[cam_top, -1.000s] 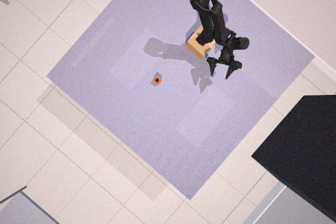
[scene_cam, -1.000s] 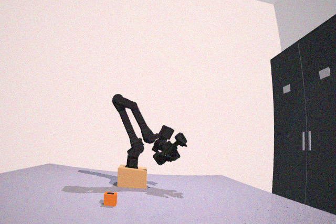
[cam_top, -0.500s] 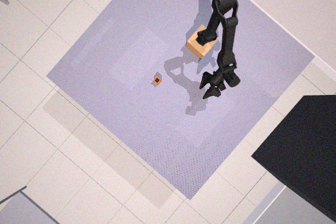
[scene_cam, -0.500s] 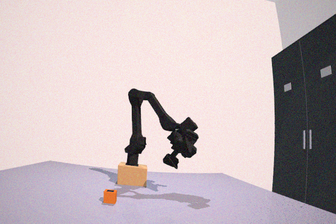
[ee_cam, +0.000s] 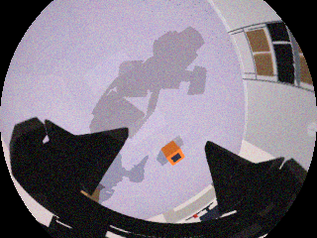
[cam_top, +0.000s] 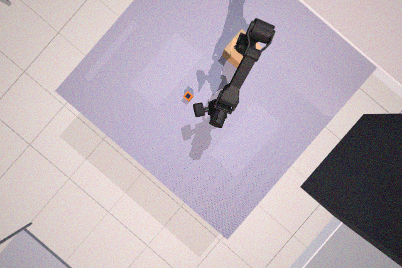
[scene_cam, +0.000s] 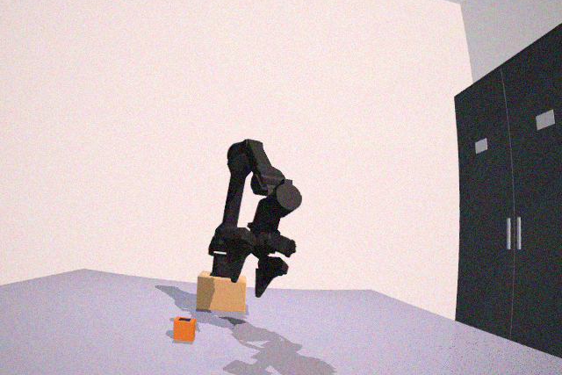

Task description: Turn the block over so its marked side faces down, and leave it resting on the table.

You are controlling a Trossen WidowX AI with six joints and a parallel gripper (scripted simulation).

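Right now my gripper tip is 120 mm to the left of the block and 80 mm above it.
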